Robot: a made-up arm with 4 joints.
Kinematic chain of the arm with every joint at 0, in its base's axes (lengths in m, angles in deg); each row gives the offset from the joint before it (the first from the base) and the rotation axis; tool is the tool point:
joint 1: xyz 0 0 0.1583 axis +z
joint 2: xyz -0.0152 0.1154 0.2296 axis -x
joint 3: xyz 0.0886 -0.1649 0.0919 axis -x
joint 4: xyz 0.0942 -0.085 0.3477 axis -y
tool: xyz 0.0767 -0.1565 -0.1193
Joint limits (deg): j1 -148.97..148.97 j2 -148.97..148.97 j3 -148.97..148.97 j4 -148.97..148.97
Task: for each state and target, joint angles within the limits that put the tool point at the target. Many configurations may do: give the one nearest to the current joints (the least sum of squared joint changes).
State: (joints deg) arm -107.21 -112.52 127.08 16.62
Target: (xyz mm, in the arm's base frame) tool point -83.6 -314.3 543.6
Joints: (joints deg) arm -83.90 -107.12 115.75 40.84
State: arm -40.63 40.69 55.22 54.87
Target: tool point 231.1 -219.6 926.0
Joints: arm -57.73 16.17 32.71 53.16
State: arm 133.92 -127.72 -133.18 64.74
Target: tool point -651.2 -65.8 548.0
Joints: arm 120.53 -148.97 -132.41 98.60
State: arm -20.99 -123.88 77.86 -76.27
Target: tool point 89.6 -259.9 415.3
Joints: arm 3.54 -88.48 77.20 -74.37
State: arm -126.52 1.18 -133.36 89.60
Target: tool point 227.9 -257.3 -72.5
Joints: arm -89.00 -40.60 -146.12 105.95
